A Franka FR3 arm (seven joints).
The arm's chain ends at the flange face. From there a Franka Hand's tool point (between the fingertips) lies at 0.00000 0.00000 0.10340 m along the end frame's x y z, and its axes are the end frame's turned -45 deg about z.
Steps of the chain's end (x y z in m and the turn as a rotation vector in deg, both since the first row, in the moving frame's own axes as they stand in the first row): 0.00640 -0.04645 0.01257 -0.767 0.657 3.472; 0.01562 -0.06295 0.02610 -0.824 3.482 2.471; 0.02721 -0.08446 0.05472 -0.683 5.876 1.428; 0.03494 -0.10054 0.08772 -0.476 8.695 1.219; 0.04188 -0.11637 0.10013 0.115 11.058 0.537
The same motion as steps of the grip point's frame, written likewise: 0.03718 -0.02651 0.01255 -1.007 -0.078 3.472; 0.05883 -0.02790 0.02590 -3.045 1.879 2.471; 0.08547 -0.03205 0.05417 -4.638 3.672 1.428; 0.10612 -0.03462 0.08653 -6.485 5.812 1.219; 0.12600 -0.03873 0.09821 -7.738 7.901 0.537
